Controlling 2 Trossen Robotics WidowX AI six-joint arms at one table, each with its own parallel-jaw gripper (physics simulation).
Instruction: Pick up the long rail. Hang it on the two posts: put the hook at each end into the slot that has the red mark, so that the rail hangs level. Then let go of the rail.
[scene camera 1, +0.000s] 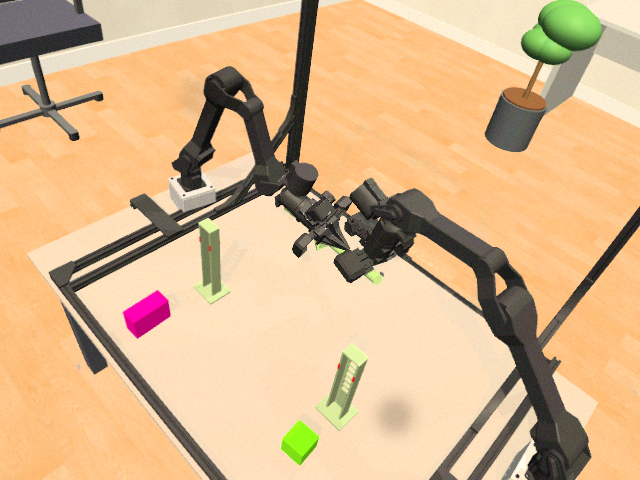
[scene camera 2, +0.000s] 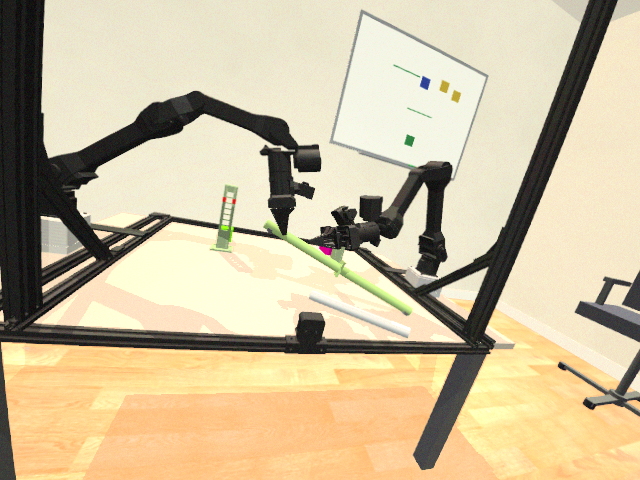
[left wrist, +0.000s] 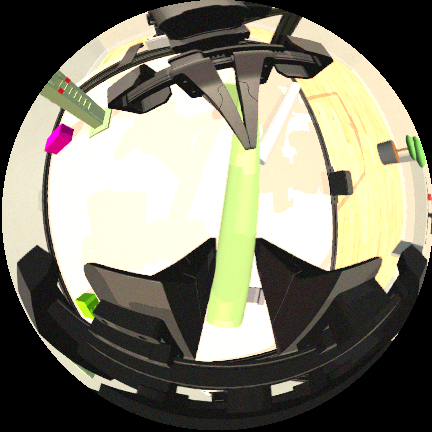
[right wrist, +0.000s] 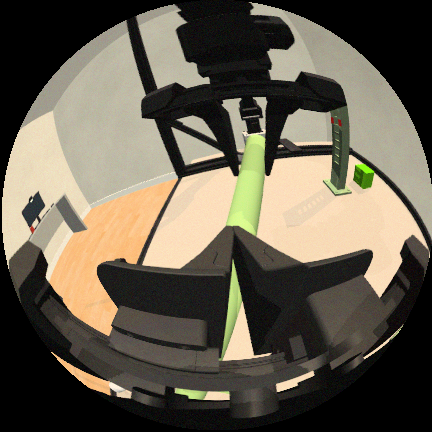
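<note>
The long light-green rail hangs above the back of the table, tilted in scene camera 2. My left gripper is shut on it near one end. My right gripper is shut with its fingertips together just over the rail and grips nothing. Two light-green slotted posts with red marks stand on the table, one at the left and one at the front.
A magenta block lies at the left edge. A bright green block lies by the front post. A white rod lies on the table under the rail. A small camera sits on the table frame.
</note>
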